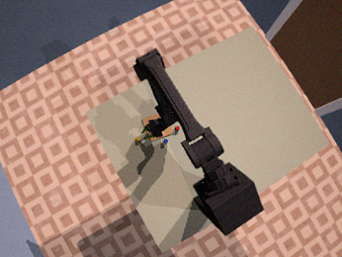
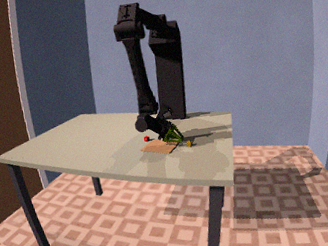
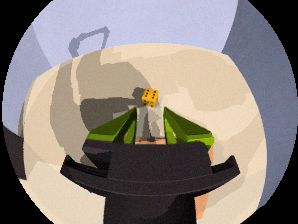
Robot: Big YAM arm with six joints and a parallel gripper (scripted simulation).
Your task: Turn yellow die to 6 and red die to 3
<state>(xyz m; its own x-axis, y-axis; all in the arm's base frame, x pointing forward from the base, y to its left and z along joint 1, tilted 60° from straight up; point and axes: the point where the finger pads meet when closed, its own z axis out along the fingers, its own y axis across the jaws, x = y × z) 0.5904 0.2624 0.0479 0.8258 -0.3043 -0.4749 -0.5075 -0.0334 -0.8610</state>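
My hand is 1 cm past the yellow die, 4 cm to the right of it and 2 cm above it. Round my hand: red die 2 cm ahead, 19 cm to the right, 2 cm below; then blue die 5 cm behind, 12 cm to the right, 2 cm below; then orange mat 5 cm ahead, 8 cm to the right, 3 cm below.
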